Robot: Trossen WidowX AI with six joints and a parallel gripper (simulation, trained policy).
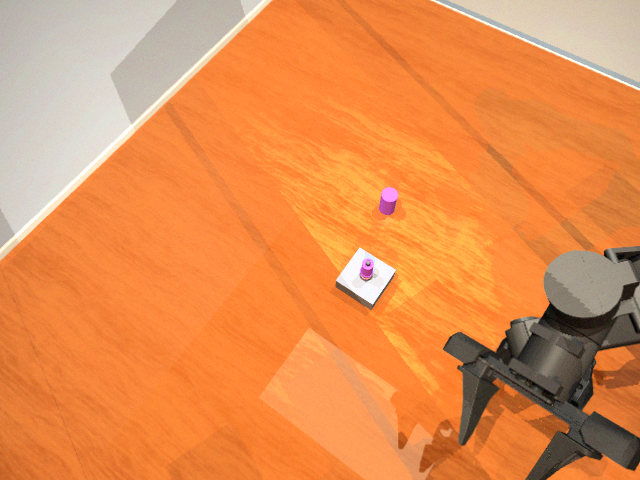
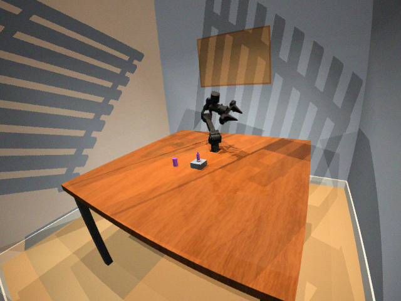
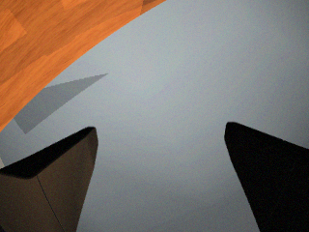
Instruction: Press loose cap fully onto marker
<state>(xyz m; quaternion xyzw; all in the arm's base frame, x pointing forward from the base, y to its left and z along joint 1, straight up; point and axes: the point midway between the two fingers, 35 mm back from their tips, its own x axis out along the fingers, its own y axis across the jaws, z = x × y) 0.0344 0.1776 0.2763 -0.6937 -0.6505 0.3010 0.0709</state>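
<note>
The purple cap lies 33 cm to the right of my gripper tip, 29 cm ahead of it and 24 cm below it. Also, from my gripper tip: grey holder block (25 cm below, 24 cm ahead, 18 cm to the right); purple marker (24 cm ahead, 20 cm below, 18 cm to the right).
</note>
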